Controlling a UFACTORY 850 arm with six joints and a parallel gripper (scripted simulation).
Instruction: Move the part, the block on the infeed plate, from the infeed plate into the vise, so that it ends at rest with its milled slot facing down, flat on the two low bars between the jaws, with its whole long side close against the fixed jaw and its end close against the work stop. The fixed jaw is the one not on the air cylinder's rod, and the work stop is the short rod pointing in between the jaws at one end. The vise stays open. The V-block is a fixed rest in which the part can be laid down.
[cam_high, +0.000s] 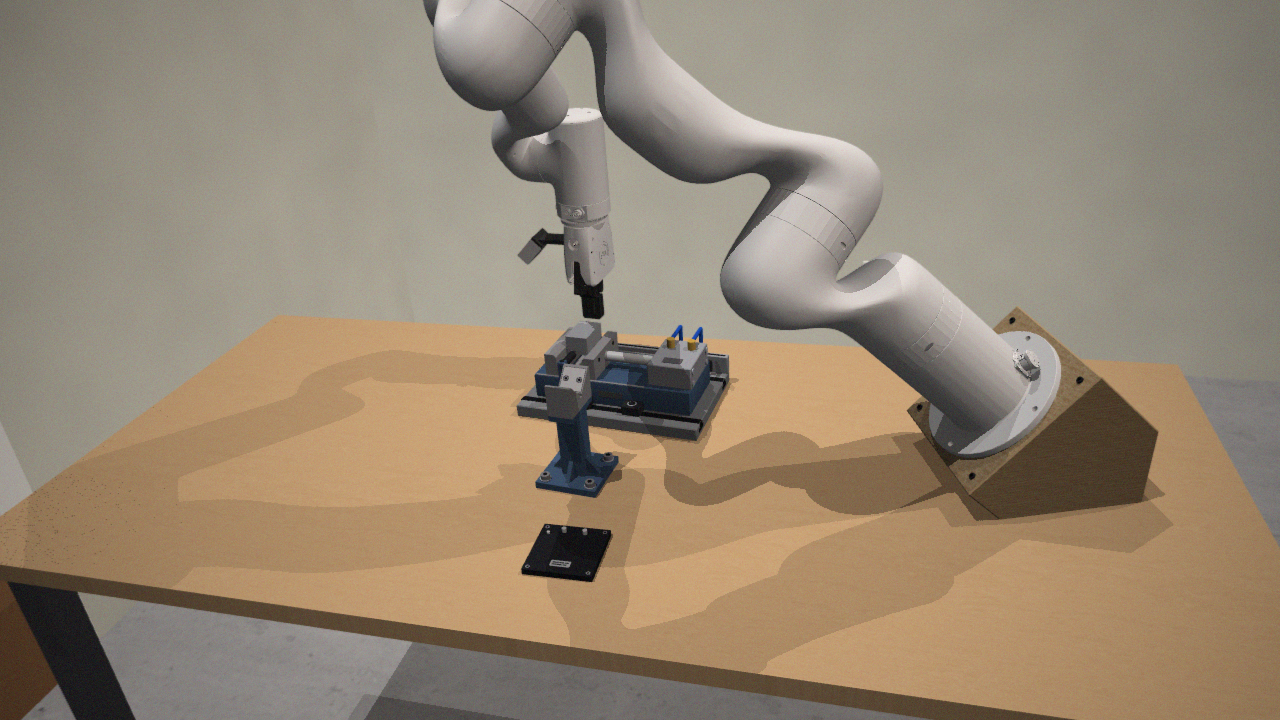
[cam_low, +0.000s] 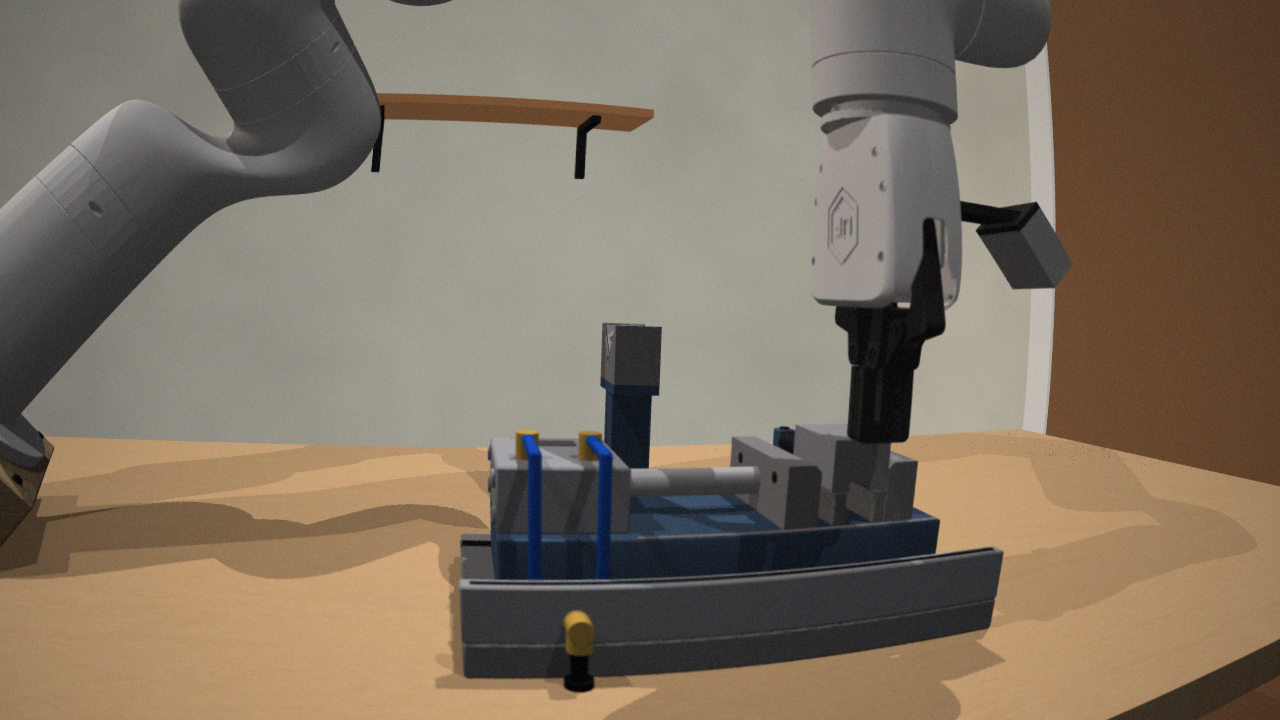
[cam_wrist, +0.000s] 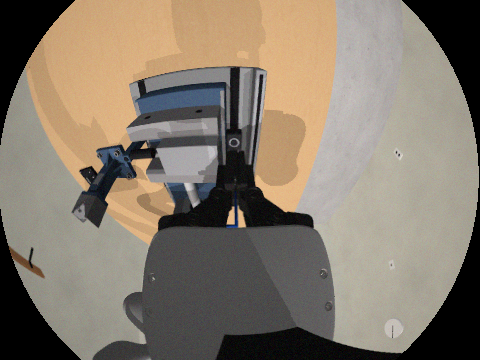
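My gripper is now 10 mm past the part, 50 mm to the right of it and 40 mm above it. From my hand the other things lie so: moving jaw: 50 mm behind, 60 mm to the left, 50 mm below; then work stop: 20 mm behind, 110 mm to the left, 40 mm below; then fixed jaw: 20 mm ahead, 70 mm to the left, 50 mm below.
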